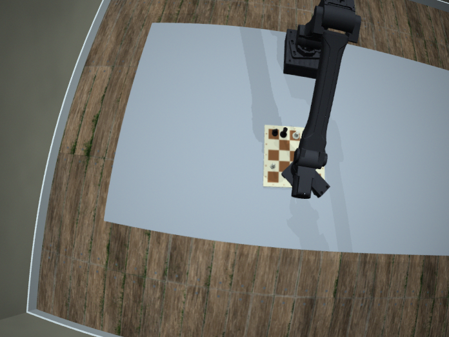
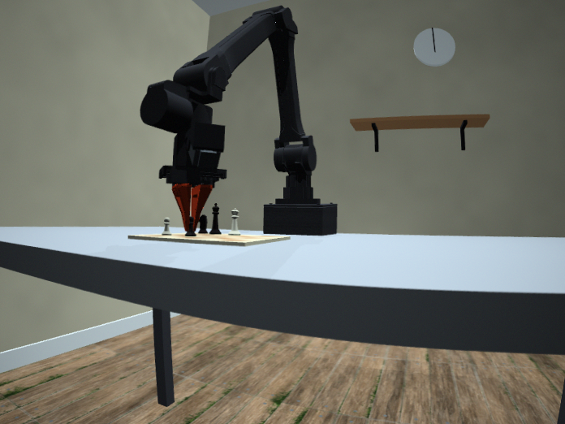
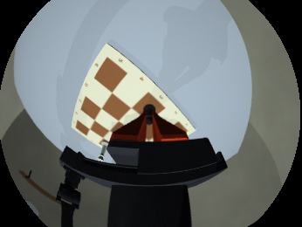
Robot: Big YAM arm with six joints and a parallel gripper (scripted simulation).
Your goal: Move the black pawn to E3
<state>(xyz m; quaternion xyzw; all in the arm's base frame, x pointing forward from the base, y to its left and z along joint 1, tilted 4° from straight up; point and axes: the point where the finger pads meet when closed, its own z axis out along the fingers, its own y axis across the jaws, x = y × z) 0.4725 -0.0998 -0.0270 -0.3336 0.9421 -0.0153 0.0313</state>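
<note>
The black pawn is right at my hand. Also, from my hand: white pawn 4 cm behind, 7 cm to the right; then tall white piece 15 cm behind, 2 cm to the left, 1 cm above; then chessboard 7 cm behind, 1 cm to the left, 2 cm below.
</note>
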